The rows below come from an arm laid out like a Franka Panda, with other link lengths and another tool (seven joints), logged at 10 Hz.
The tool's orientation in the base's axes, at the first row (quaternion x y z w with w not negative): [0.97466 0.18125 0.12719 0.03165]
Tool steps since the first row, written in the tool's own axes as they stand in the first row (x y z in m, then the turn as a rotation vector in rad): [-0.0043 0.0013 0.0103 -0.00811 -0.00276 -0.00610]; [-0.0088 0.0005 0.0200 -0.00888 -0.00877 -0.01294]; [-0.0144 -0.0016 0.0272 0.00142 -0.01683 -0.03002]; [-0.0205 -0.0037 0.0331 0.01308 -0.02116 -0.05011]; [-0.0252 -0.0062 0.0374 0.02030 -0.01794 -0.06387]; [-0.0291 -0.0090 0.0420 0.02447 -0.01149 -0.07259]
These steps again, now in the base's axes. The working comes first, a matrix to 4 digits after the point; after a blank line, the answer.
The tool's axes in the first row as the columns of a matrix, in the base's axes (used below as rounded here):
[0.9019 0.3453 0.2594]
[0.3614 -0.9323 -0.0156]
[0.2365 0.1078 -0.9656]

[-0.0008 -0.0029 -0.0108 -0.00985 -0.00026 0.00367]; [-0.0026 -0.0040 -0.0213 -0.01439 0.00517 0.00945]; [-0.0065 -0.0041 -0.0298 -0.01232 0.01667 0.02751]; [-0.0112 -0.0045 -0.0372 -0.00851 0.02524 0.04920]; [-0.0152 -0.0039 -0.0427 -0.00445 0.02506 0.06454]; [-0.0185 -0.0028 -0.0484 -0.00073 0.02069 0.07464]
